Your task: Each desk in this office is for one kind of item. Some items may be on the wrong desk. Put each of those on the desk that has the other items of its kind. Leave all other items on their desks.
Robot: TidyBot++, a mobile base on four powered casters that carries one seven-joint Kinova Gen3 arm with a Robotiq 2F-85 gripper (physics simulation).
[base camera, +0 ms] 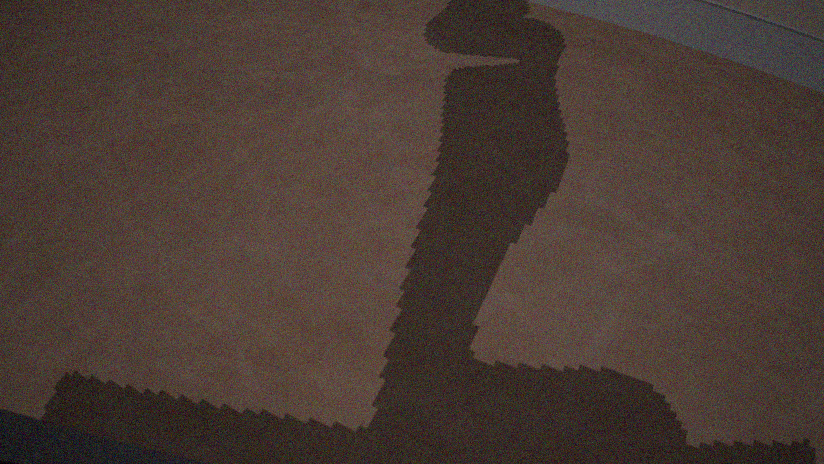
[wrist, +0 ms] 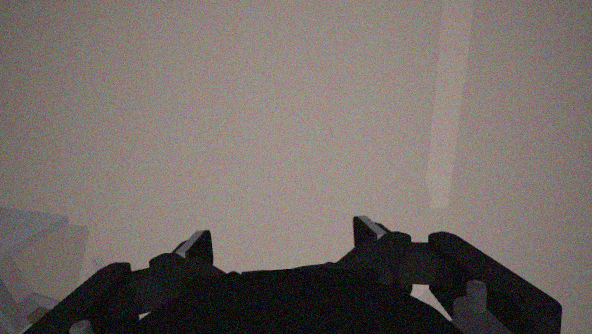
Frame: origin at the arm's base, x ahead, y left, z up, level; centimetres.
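Seen in the pictures: gripper, fingertip midpoint: (wrist: 283, 239).
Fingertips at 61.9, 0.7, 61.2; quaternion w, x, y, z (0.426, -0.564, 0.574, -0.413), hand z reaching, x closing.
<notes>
Pixels of each thing's middle, then the offset from my fingertips to it, as dx, dy, dz. "pt": a spot on its surface instead. Level surfaces: height alone.
- brown floor at its surface level: dz -100.8
- small orange-brown patch at a spot on its surface: (wrist: 38, 314) pt +90.6, +139.1, -100.9
- lighter stripe at a spot on its surface: (wrist: 448, 110) pt +35.0, -33.0, -1.1
My gripper (wrist: 283, 239) is open, with bare space between its fingertips, at the bottom of the wrist view. A plain pale surface shows behind it; I cannot tell whether it is a wall or a ceiling. No desk or item of the task can be made out in either view. The gripper itself does not show in the base camera view, where a dark shadow (base camera: 478, 172) shaped like the raised arm falls on the brown floor (base camera: 230, 201).
A grey-blue strip (base camera: 709, 43) borders the floor at the upper right. A dark blue edge (base camera: 57, 440) shows at the bottom left. In the wrist view, pale boxy shapes (wrist: 50, 250) stand at the lower left, with a small orange-brown patch (wrist: 38, 314). A lighter stripe (wrist: 448, 110) runs down the right.
</notes>
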